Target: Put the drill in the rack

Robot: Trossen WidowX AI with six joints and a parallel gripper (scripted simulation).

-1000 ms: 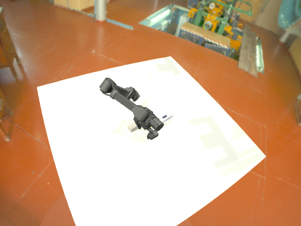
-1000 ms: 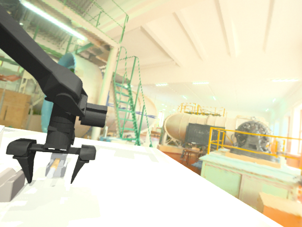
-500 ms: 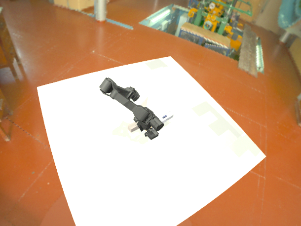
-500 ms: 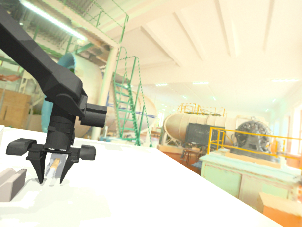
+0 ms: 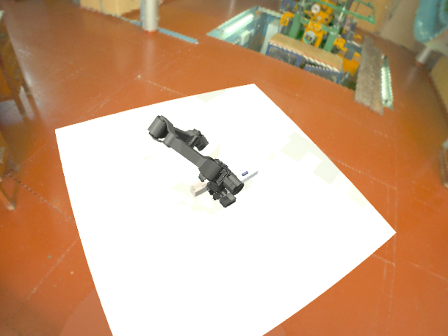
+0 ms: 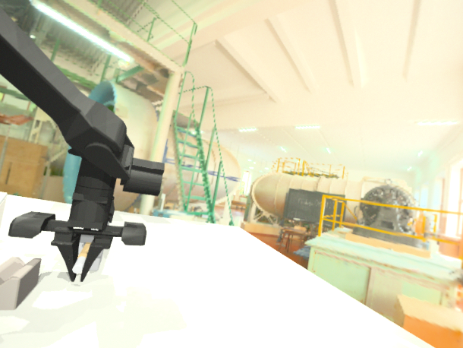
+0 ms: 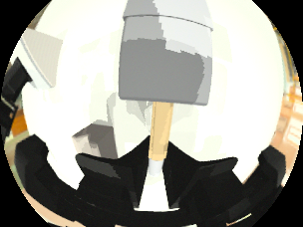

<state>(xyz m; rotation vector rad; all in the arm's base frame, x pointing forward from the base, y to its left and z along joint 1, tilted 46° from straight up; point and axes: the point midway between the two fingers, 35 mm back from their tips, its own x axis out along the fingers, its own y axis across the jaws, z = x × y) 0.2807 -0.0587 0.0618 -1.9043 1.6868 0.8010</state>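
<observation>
The drill is 40 mm to the left of my gripper tip and 40 mm above it. The rest, counted from my gripper tip: small blue key: 20 mm behind, 160 mm to the left, 40 mm above; then grey slotted rack: 70 mm behind, 40 mm to the right, 10 mm above; then pale grey drill block: 20 mm behind, 140 mm to the left, 40 mm above.
</observation>
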